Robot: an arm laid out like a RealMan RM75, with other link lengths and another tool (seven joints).
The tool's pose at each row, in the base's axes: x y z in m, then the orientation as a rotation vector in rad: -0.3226 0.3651 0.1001 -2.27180 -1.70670 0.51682; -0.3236 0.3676 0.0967 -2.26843 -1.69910 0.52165; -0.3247 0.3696 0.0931 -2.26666 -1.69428 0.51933; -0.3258 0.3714 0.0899 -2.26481 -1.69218 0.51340; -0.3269 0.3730 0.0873 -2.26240 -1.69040 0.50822; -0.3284 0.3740 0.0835 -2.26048 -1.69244 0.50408; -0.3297 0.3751 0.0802 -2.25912 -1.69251 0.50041; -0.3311 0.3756 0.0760 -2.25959 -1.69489 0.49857; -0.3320 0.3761 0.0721 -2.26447 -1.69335 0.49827; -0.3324 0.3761 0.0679 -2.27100 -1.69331 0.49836; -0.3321 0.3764 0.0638 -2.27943 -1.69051 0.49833; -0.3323 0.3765 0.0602 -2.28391 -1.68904 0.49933; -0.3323 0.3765 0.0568 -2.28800 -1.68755 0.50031; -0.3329 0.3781 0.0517 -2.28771 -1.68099 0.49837; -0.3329 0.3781 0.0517 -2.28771 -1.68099 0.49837; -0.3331 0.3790 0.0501 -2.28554 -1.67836 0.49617
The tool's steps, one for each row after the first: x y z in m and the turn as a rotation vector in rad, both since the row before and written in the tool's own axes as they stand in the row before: 0.0026 -0.0002 0.0035 0.00767 0.00104 0.00212; 0.0021 0.0000 0.0037 0.00316 0.00396 0.00091; 0.0018 -0.0001 0.0034 0.00073 0.00517 -0.00077; 0.0016 -0.0003 0.0028 0.00112 0.00473 -0.00112; 0.0010 0.0000 0.0041 -0.00099 0.00237 -0.00243; 0.0011 -0.0001 0.0035 -0.00017 0.00270 -0.00120; 0.0006 0.0004 0.0044 -0.00211 0.00005 -0.00104; 0.0007 0.0007 0.0039 -0.00246 -0.00066 0.00323; 0.0004 0.0014 0.0040 -0.00425 -0.00202 0.00347; 0.0008 0.0018 0.0036 -0.00405 -0.00141 0.00568; 0.0005 0.0012 0.0034 -0.00189 -0.00141 0.00312; 0.0004 0.0014 0.0031 -0.00163 -0.00127 0.00292; 0.0020 0.0010 0.0049 0.00321 0.00393 0.00257; 0.0000 0.0000 0.0000 0.00000 0.00000 0.00000; 0.0010 0.0002 0.0015 0.00226 0.00310 -0.00021
